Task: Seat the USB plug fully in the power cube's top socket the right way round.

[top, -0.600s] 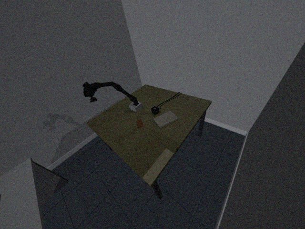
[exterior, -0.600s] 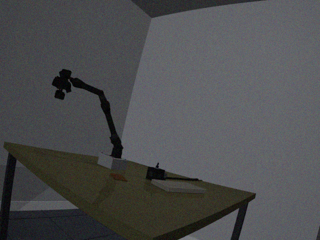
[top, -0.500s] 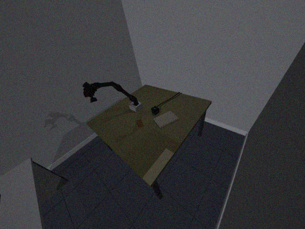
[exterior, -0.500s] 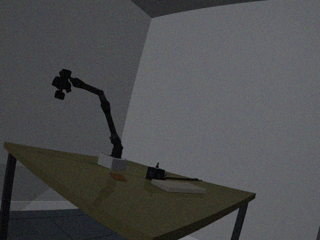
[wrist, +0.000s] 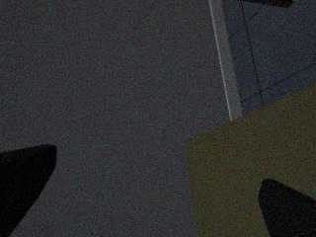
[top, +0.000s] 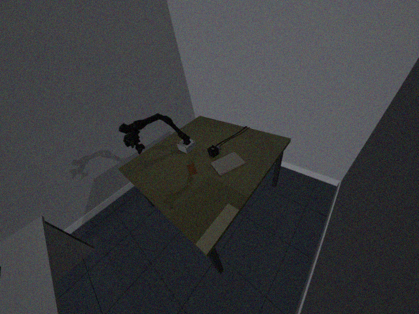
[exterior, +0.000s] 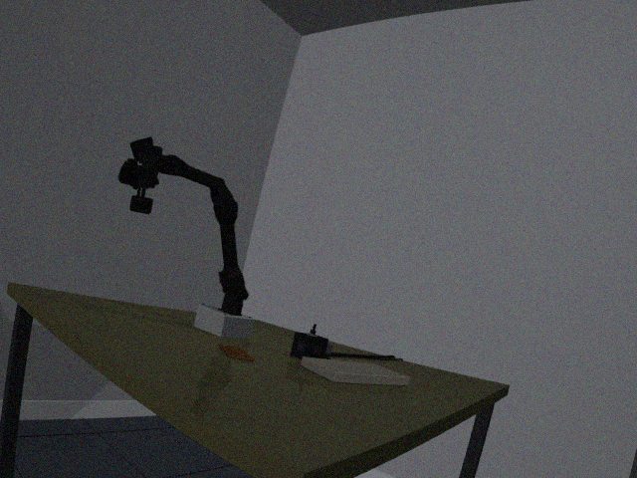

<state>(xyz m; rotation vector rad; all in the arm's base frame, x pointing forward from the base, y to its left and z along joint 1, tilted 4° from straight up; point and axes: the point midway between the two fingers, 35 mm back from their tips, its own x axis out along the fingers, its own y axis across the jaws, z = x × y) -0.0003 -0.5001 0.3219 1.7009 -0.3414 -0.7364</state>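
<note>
Now: gripper tip 27 cm short of the dark USB plug, 55 cm to the right of it and 28 cm above it. The rest, counted from my gripper tip: small orange card (20 cm ahead, 28 cm to the left, 37 cm below); pale flat notebook (47 cm ahead, 48 cm to the left, 36 cm below).
</note>
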